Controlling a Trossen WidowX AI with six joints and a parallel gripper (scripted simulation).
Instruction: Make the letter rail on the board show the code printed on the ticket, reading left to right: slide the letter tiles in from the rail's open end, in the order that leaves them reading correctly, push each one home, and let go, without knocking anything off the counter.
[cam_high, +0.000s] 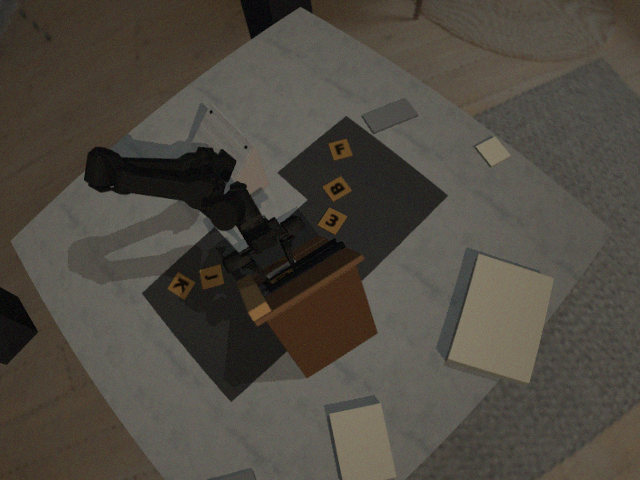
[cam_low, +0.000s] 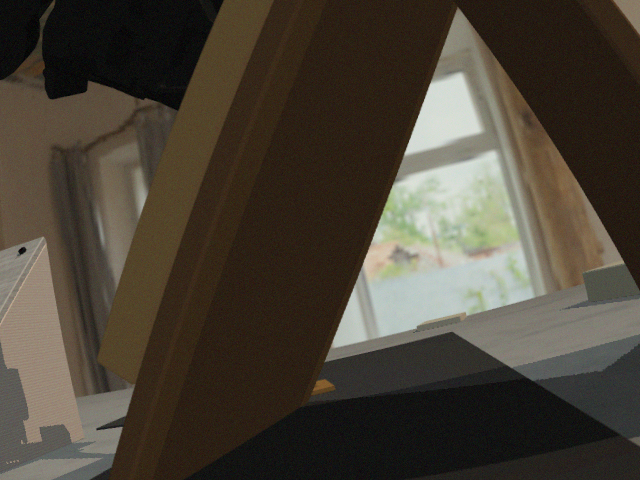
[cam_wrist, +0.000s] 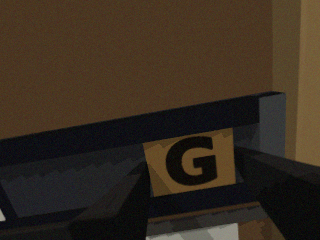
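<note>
My gripper tip is 5 cm past the white ticket, 2 cm to the right of it and 8 cm above it. The rest, counted from my gripper tip: cream block: 41 cm ahead, 31 cm to the left, 16 cm below; then dark mat: 15 cm behind, 10 cm to the left, 18 cm below; then cream pad: 10 cm ahead, 69 cm to the left, 17 cm below.
</note>
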